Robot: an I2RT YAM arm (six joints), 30 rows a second.
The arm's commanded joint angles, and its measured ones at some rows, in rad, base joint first. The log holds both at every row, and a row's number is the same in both.
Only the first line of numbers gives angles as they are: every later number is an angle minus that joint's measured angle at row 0.
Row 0, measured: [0.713, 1.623, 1.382, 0.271, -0.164, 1.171]
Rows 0 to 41, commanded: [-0.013, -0.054, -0.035, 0.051, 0.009, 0.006]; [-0.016, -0.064, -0.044, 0.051, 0.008, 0.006]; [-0.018, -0.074, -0.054, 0.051, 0.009, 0.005]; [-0.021, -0.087, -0.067, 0.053, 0.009, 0.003]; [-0.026, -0.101, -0.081, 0.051, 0.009, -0.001]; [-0.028, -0.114, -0.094, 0.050, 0.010, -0.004]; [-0.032, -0.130, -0.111, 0.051, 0.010, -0.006]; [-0.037, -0.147, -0.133, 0.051, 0.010, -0.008]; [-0.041, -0.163, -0.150, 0.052, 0.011, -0.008]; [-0.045, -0.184, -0.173, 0.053, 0.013, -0.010]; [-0.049, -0.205, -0.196, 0.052, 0.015, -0.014]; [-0.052, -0.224, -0.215, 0.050, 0.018, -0.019]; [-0.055, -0.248, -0.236, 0.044, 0.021, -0.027]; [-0.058, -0.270, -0.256, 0.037, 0.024, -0.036]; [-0.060, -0.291, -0.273, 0.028, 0.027, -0.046]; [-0.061, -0.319, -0.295, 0.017, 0.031, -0.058]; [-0.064, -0.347, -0.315, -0.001, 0.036, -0.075]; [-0.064, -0.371, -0.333, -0.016, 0.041, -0.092]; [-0.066, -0.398, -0.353, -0.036, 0.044, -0.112]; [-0.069, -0.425, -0.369, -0.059, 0.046, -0.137]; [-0.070, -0.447, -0.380, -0.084, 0.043, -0.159]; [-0.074, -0.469, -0.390, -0.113, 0.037, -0.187]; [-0.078, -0.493, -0.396, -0.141, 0.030, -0.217]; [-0.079, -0.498, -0.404, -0.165, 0.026, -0.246]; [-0.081, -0.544, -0.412, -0.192, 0.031, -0.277]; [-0.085, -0.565, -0.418, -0.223, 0.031, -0.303]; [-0.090, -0.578, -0.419, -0.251, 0.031, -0.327]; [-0.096, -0.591, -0.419, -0.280, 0.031, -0.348]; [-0.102, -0.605, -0.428, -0.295, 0.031, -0.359]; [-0.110, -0.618, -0.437, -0.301, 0.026, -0.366]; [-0.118, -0.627, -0.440, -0.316, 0.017, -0.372]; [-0.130, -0.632, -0.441, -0.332, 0.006, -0.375]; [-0.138, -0.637, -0.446, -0.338, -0.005, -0.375]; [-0.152, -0.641, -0.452, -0.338, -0.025, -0.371]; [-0.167, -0.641, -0.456, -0.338, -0.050, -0.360]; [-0.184, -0.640, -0.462, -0.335, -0.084, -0.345]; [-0.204, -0.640, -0.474, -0.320, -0.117, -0.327]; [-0.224, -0.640, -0.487, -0.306, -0.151, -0.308]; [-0.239, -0.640, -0.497, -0.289, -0.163, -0.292]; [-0.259, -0.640, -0.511, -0.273, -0.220, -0.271]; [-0.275, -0.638, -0.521, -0.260, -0.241, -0.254]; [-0.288, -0.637, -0.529, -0.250, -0.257, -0.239]
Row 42, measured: [-0.259, -0.635, -0.507, -0.296, -0.145, -0.285]
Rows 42 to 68, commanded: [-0.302, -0.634, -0.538, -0.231, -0.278, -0.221]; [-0.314, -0.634, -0.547, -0.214, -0.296, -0.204]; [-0.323, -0.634, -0.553, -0.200, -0.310, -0.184]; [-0.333, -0.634, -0.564, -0.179, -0.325, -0.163]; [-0.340, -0.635, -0.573, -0.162, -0.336, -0.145]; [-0.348, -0.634, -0.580, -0.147, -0.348, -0.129]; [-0.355, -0.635, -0.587, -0.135, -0.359, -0.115]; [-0.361, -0.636, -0.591, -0.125, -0.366, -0.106]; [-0.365, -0.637, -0.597, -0.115, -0.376, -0.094]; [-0.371, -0.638, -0.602, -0.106, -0.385, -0.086]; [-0.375, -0.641, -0.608, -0.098, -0.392, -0.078]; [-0.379, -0.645, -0.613, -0.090, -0.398, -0.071]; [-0.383, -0.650, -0.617, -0.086, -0.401, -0.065]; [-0.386, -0.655, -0.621, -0.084, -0.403, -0.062]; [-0.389, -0.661, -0.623, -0.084, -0.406, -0.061]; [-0.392, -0.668, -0.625, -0.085, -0.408, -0.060]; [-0.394, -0.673, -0.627, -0.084, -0.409, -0.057]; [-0.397, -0.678, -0.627, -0.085, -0.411, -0.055]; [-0.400, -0.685, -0.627, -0.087, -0.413, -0.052]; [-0.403, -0.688, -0.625, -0.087, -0.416, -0.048]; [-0.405, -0.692, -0.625, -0.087, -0.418, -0.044]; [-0.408, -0.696, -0.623, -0.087, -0.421, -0.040]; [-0.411, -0.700, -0.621, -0.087, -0.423, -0.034]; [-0.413, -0.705, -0.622, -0.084, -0.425, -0.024]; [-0.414, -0.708, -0.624, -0.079, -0.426, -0.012]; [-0.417, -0.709, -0.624, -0.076, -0.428, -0.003]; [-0.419, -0.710, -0.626, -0.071, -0.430, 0.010]
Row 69, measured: [-0.412, -0.697, -0.622, -0.116, -0.407, -0.027]
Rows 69 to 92, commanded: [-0.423, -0.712, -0.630, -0.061, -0.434, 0.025]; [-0.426, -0.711, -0.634, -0.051, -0.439, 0.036]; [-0.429, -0.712, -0.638, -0.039, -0.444, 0.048]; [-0.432, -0.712, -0.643, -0.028, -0.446, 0.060]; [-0.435, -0.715, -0.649, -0.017, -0.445, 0.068]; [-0.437, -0.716, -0.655, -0.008, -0.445, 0.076]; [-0.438, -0.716, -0.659, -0.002, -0.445, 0.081]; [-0.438, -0.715, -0.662, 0.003, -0.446, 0.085]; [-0.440, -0.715, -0.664, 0.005, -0.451, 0.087]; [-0.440, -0.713, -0.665, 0.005, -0.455, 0.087]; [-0.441, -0.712, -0.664, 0.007, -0.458, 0.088]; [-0.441, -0.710, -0.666, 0.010, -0.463, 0.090]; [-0.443, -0.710, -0.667, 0.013, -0.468, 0.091]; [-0.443, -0.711, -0.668, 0.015, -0.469, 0.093]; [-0.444, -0.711, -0.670, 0.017, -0.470, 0.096]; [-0.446, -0.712, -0.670, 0.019, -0.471, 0.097]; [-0.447, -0.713, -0.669, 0.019, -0.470, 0.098]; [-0.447, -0.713, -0.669, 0.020, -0.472, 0.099]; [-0.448, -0.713, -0.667, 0.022, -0.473, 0.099]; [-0.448, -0.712, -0.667, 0.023, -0.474, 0.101]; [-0.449, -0.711, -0.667, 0.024, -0.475, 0.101]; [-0.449, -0.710, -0.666, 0.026, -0.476, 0.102]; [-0.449, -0.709, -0.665, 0.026, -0.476, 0.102]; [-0.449, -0.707, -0.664, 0.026, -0.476, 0.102]
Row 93, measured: [-0.444, -0.701, -0.662, -0.023, -0.460, 0.094]
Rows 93 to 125, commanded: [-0.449, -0.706, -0.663, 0.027, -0.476, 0.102]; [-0.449, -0.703, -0.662, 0.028, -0.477, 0.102]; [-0.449, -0.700, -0.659, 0.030, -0.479, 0.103]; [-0.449, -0.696, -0.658, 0.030, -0.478, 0.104]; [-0.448, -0.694, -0.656, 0.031, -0.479, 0.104]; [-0.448, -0.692, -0.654, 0.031, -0.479, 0.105]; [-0.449, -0.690, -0.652, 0.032, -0.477, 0.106]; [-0.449, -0.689, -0.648, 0.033, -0.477, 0.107]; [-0.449, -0.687, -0.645, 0.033, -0.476, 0.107]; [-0.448, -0.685, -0.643, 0.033, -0.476, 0.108]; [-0.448, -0.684, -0.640, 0.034, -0.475, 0.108]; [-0.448, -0.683, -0.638, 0.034, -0.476, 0.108]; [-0.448, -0.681, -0.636, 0.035, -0.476, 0.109]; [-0.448, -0.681, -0.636, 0.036, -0.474, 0.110]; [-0.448, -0.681, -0.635, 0.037, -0.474, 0.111]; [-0.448, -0.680, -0.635, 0.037, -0.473, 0.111]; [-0.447, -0.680, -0.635, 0.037, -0.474, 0.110]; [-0.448, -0.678, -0.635, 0.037, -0.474, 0.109]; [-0.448, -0.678, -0.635, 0.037, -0.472, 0.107]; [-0.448, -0.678, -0.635, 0.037, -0.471, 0.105]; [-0.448, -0.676, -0.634, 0.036, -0.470, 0.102]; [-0.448, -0.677, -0.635, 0.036, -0.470, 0.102]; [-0.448, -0.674, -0.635, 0.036, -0.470, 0.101]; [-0.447, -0.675, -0.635, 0.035, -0.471, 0.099]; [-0.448, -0.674, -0.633, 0.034, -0.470, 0.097]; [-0.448, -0.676, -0.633, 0.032, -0.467, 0.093]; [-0.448, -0.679, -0.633, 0.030, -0.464, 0.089]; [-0.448, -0.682, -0.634, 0.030, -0.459, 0.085]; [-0.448, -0.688, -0.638, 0.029, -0.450, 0.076]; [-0.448, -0.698, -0.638, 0.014, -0.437, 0.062]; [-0.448, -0.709, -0.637, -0.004, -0.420, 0.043]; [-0.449, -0.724, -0.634, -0.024, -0.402, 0.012]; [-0.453, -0.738, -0.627, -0.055, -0.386, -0.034]
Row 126, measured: [-0.448, -0.695, -0.652, -0.018, -0.432, 0.066]
